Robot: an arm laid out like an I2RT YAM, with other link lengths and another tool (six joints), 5 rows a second.
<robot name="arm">
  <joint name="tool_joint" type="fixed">
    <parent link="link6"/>
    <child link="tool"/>
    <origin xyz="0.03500 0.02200 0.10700" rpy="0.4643 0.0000 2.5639"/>
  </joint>
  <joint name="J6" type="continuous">
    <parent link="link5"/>
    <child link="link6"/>
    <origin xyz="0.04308 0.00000 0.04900" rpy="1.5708 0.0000 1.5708"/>
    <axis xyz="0 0 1"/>
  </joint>
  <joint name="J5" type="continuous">
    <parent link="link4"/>
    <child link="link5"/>
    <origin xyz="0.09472 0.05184 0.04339" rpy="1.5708 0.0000 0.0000"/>
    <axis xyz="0 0 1"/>
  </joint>
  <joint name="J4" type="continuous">
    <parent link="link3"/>
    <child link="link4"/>
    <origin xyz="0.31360 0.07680 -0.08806" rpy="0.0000 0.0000 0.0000"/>
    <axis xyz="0 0 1"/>
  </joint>
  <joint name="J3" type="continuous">
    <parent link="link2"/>
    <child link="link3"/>
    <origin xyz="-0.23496 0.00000 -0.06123" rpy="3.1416 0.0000 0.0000"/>
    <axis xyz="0 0 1"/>
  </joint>
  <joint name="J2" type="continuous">
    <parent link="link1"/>
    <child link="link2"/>
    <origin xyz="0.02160 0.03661 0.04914" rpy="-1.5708 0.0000 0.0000"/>
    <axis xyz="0 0 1"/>
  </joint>
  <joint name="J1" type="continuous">
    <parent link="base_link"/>
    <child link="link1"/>
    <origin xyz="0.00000 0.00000 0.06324" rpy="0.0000 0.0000 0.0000"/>
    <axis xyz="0 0 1"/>
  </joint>
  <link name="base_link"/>
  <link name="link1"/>
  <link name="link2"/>
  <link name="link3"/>
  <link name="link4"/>
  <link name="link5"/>
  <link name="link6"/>
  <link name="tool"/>
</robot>
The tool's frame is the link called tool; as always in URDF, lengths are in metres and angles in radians. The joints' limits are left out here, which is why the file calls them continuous.
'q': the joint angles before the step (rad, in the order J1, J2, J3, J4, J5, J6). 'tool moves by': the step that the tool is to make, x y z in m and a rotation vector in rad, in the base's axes. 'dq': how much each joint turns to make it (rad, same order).
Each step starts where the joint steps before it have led.
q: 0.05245, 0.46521, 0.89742, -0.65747, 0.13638, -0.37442
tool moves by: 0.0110, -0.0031, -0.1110, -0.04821, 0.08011, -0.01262
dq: -0.00022, -0.19976, -0.39112, 0.11467, 0.02342, -0.03963
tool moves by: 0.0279, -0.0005, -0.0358, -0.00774, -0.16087, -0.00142
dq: -0.00603, -0.07531, -0.26499, 0.35259, -0.00107, -0.01646
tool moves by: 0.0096, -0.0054, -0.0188, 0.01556, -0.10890, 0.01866
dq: -0.04324, -0.06252, -0.15626, 0.20207, -0.06269, 0.00765
